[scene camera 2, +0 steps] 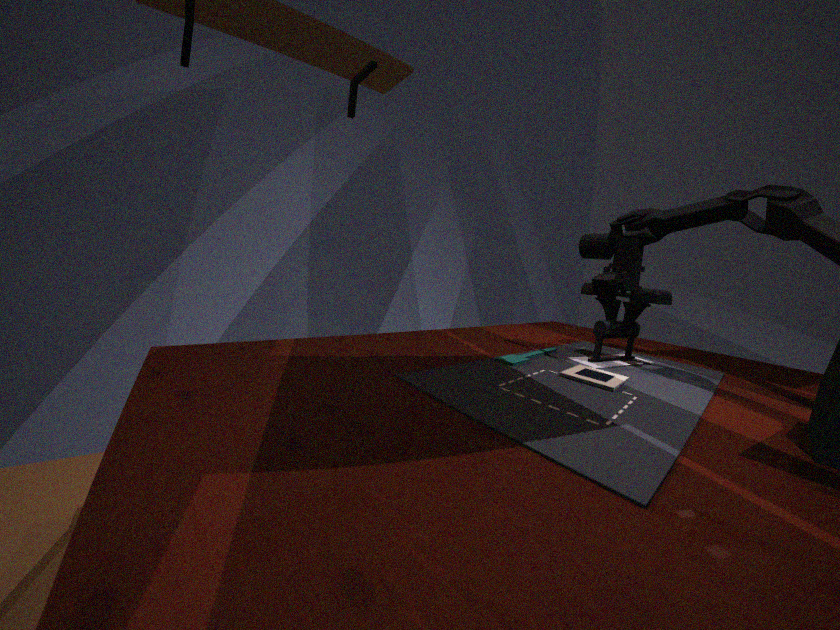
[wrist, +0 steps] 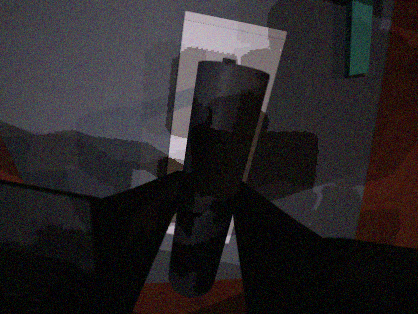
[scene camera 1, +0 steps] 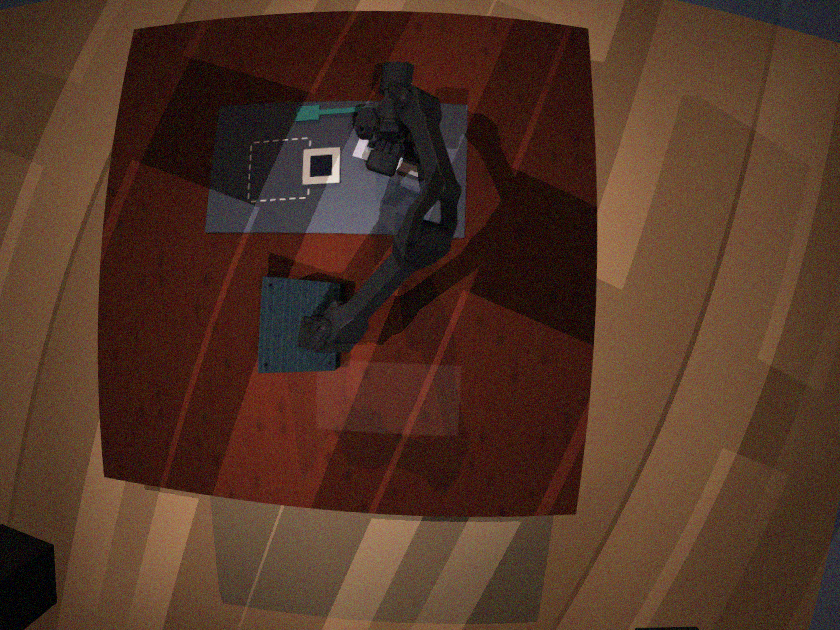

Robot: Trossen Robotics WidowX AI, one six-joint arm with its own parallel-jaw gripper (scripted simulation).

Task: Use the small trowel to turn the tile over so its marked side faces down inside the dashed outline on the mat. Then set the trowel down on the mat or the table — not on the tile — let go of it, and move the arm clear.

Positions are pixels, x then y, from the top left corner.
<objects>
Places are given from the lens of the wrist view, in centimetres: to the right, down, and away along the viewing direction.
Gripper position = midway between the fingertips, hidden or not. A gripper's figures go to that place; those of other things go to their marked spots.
my gripper [wrist: 209,183]: 0, 2, 11
trowel [wrist: 226,72]: 1, -3, 6
</objects>
